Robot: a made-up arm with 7 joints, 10 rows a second.
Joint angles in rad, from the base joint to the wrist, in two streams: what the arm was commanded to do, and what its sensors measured. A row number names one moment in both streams.
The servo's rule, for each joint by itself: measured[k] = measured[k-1] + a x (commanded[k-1-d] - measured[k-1]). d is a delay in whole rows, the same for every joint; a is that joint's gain. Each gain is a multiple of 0.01, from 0.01 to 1. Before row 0 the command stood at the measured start. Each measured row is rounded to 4 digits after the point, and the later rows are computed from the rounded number. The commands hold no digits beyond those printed.
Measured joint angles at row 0: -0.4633 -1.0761 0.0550 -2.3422 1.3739 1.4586 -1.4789
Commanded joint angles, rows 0 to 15: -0.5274 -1.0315 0.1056 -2.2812 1.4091 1.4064 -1.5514; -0.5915 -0.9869 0.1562 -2.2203 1.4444 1.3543 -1.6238; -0.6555 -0.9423 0.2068 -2.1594 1.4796 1.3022 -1.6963; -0.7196 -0.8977 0.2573 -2.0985 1.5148 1.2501 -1.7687; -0.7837 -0.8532 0.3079 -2.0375 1.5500 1.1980 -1.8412; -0.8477 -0.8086 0.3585 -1.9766 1.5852 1.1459 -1.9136; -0.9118 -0.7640 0.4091 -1.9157 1.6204 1.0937 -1.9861; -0.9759 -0.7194 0.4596 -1.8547 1.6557 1.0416 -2.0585; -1.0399 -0.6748 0.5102 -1.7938 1.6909 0.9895 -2.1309; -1.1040 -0.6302 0.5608 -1.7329 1.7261 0.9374 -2.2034; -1.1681 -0.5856 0.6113 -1.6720 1.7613 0.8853 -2.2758; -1.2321 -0.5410 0.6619 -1.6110 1.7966 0.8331 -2.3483; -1.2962 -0.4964 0.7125 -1.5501 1.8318 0.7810 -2.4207; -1.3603 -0.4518 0.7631 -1.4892 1.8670 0.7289 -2.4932; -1.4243 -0.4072 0.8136 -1.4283 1.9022 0.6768 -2.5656; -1.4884 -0.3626 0.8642 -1.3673 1.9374 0.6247 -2.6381
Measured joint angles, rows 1 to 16: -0.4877 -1.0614 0.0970 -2.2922 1.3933 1.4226 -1.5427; -0.5271 -1.0368 0.1461 -2.2332 1.4214 1.3755 -1.6141; -0.5759 -1.0056 0.1965 -2.1727 1.4534 1.3249 -1.6864; -0.6305 -0.9700 0.2470 -2.1119 1.4872 1.2733 -1.7588; -0.6887 -0.9315 0.2975 -2.0509 1.5217 1.2213 -1.8313; -0.7491 -0.8909 0.3481 -1.9900 1.5566 1.1693 -1.9037; -0.8109 -0.8490 0.3987 -1.9291 1.5917 1.1171 -1.9762; -0.8736 -0.8062 0.4492 -1.8681 1.6269 1.0650 -2.0486; -0.9368 -0.7628 0.4998 -1.8072 1.6621 1.0129 -2.1210; -1.0003 -0.7190 0.5504 -1.7463 1.6973 0.9608 -2.1935; -1.0641 -0.6750 0.6009 -1.6854 1.7325 0.9087 -2.2659; -1.1279 -0.6308 0.6515 -1.6244 1.7678 0.8565 -2.3384; -1.1919 -0.5864 0.7021 -1.5635 1.8030 0.8044 -2.4108; -1.2559 -0.5420 0.7527 -1.5026 1.8382 0.7523 -2.4833; -1.3199 -0.4975 0.8032 -1.4417 1.8734 0.7002 -2.5557; -1.3839 -0.4530 0.8538 -1.3807 1.9086 0.6481 -2.6282
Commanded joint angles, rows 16 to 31: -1.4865 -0.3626 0.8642 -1.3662 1.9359 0.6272 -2.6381; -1.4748 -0.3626 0.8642 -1.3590 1.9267 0.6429 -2.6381; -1.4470 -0.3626 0.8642 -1.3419 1.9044 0.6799 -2.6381; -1.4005 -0.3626 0.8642 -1.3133 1.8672 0.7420 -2.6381; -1.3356 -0.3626 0.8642 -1.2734 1.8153 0.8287 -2.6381; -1.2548 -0.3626 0.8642 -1.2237 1.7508 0.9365 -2.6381; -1.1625 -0.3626 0.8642 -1.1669 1.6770 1.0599 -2.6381; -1.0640 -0.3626 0.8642 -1.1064 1.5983 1.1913 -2.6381; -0.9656 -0.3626 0.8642 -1.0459 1.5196 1.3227 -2.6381; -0.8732 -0.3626 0.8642 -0.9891 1.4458 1.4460 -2.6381; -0.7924 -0.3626 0.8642 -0.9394 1.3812 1.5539 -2.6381; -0.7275 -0.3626 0.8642 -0.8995 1.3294 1.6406 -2.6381; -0.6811 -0.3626 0.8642 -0.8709 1.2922 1.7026 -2.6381; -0.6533 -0.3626 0.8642 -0.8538 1.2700 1.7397 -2.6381; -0.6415 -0.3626 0.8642 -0.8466 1.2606 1.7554 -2.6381; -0.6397 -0.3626 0.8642 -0.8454 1.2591 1.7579 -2.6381
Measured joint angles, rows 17 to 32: -1.4229 -0.4232 0.8624 -1.3688 1.9236 0.6337 -2.6369; -1.4426 -0.4032 0.8639 -1.3608 1.9253 0.6400 -2.6380; -1.4443 -0.3898 0.8641 -1.3453 1.9138 0.6675 -2.6381; -1.4277 -0.3808 0.8642 -1.3191 1.8882 0.7189 -2.6381; -1.3927 -0.3748 0.8642 -1.2816 1.8481 0.7947 -2.6381; -1.3403 -0.3708 0.8642 -1.2341 1.7946 0.8925 -2.6381; -1.2727 -0.3681 0.8642 -1.1790 1.7299 1.0080 -2.6381; -1.1934 -0.3663 0.8642 -1.1195 1.6575 1.1345 -2.6381; -1.1068 -0.3651 0.8642 -1.0591 1.5817 1.2644 -2.6381; -1.0180 -0.3643 0.8642 -1.0017 1.5070 1.3897 -2.6381; -0.9323 -0.3637 0.8642 -0.9506 1.4378 1.5030 -2.6381; -0.8545 -0.3633 0.8642 -0.9087 1.3782 1.5979 -2.6381; -0.7886 -0.3631 0.8642 -0.8777 1.3309 1.6701 -2.6381; -0.7372 -0.3629 0.8642 -0.8581 1.2974 1.7181 -2.6381; -0.7008 -0.3628 0.8642 -0.8487 1.2772 1.7438 -2.6381; -0.6776 -0.3627 0.8642 -0.8460 1.2672 1.7535 -2.6381
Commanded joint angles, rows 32 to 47: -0.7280 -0.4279 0.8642 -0.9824 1.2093 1.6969 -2.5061; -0.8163 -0.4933 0.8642 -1.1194 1.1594 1.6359 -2.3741; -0.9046 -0.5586 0.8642 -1.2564 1.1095 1.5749 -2.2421; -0.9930 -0.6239 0.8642 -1.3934 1.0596 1.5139 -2.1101; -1.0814 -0.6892 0.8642 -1.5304 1.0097 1.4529 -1.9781; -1.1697 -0.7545 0.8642 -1.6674 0.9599 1.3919 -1.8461; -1.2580 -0.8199 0.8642 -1.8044 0.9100 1.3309 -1.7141; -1.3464 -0.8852 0.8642 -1.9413 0.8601 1.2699 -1.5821; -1.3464 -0.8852 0.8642 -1.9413 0.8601 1.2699 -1.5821; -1.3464 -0.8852 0.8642 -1.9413 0.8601 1.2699 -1.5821; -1.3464 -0.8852 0.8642 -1.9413 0.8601 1.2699 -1.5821; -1.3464 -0.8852 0.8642 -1.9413 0.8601 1.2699 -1.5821; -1.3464 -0.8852 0.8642 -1.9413 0.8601 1.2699 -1.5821; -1.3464 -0.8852 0.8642 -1.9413 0.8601 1.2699 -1.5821; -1.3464 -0.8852 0.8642 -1.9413 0.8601 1.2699 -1.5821; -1.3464 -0.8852 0.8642 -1.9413 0.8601 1.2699 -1.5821
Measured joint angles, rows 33 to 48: -0.6968 -0.3842 0.8642 -0.9578 1.2354 1.7144 -2.5219; -0.7422 -0.4202 0.8642 -1.0903 1.1936 1.6602 -2.3918; -0.8039 -0.4659 0.8642 -1.2265 1.1473 1.6013 -2.2601; -0.8758 -0.5180 0.8642 -1.3634 1.0991 1.5410 -2.1281; -0.9539 -0.5745 0.8642 -1.5003 1.0499 1.4802 -1.9961; -1.0359 -0.6339 0.8642 -1.6373 1.0004 1.4193 -1.8641; -1.1203 -0.6953 0.8642 -1.7743 0.9507 1.3583 -1.7321; -1.2062 -0.7580 0.8642 -1.9112 0.9009 1.2973 -1.6001; -1.2595 -0.8000 0.8642 -1.9359 0.8785 1.2784 -1.5843; -1.2925 -0.8281 0.8642 -1.9403 0.8684 1.2725 -1.5824; -1.3130 -0.8469 0.8642 -1.9411 0.8638 1.2707 -1.5821; -1.3257 -0.8595 0.8642 -1.9413 0.8618 1.2701 -1.5821; -1.3336 -0.8680 0.8642 -1.9413 0.8609 1.2700 -1.5821; -1.3385 -0.8737 0.8642 -1.9413 0.8605 1.2699 -1.5821; -1.3415 -0.8775 0.8642 -1.9413 0.8603 1.2699 -1.5821; -1.3434 -0.8800 0.8642 -1.9413 0.8602 1.2699 -1.5821
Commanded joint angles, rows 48 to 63: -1.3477 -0.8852 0.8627 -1.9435 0.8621 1.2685 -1.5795; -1.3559 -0.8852 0.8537 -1.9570 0.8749 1.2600 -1.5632; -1.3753 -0.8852 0.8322 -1.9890 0.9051 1.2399 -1.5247; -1.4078 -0.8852 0.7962 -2.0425 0.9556 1.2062 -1.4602; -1.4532 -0.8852 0.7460 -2.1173 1.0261 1.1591 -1.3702; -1.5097 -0.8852 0.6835 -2.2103 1.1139 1.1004 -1.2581; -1.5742 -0.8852 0.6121 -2.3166 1.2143 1.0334 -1.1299; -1.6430 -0.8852 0.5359 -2.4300 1.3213 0.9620 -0.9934; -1.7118 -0.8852 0.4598 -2.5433 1.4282 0.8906 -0.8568; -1.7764 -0.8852 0.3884 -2.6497 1.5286 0.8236 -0.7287; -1.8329 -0.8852 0.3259 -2.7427 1.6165 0.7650 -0.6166; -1.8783 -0.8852 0.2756 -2.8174 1.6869 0.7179 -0.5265; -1.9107 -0.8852 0.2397 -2.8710 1.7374 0.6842 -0.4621; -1.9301 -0.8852 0.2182 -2.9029 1.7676 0.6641 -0.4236; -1.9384 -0.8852 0.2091 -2.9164 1.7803 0.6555 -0.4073; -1.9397 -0.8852 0.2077 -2.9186 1.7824 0.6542 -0.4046
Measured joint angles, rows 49 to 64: -1.3450 -0.8817 0.8630 -1.9431 0.8612 1.2689 -1.5798; -1.3491 -0.8829 0.8553 -1.9545 0.8687 1.2628 -1.5652; -1.3591 -0.8837 0.8361 -1.9828 0.8887 1.2470 -1.5296; -1.3776 -0.8842 0.8030 -2.0318 0.9255 1.2188 -1.4685; -1.4063 -0.8845 0.7557 -2.1019 0.9808 1.1776 -1.3820; -1.4456 -0.8847 0.6958 -2.1908 1.0540 1.1243 -1.2730; -1.4945 -0.8849 0.6263 -2.2940 1.1422 1.0616 -1.1471; -1.5509 -0.8850 0.5513 -2.4055 1.2407 0.9929 -1.0118; -1.6120 -0.8851 0.4754 -2.5185 1.3438 0.9223 -0.8754; -1.6745 -0.8851 0.4032 -2.6261 1.4454 0.8542 -0.7463; -1.7347 -0.8851 0.3390 -2.7217 1.5395 0.7927 -0.6322; -1.7893 -0.8851 0.2864 -2.8002 1.6206 0.7411 -0.5392; -1.8354 -0.8851 0.2476 -2.8583 1.6848 0.7018 -0.4714; -1.8714 -0.8851 0.2232 -2.8949 1.7303 0.6758 -0.4293; -1.8969 -0.8851 0.2115 -2.9125 1.7578 0.6618 -0.4099; -1.9132 -0.8851 0.2083 -2.9175 1.7713 0.6566 -0.4052
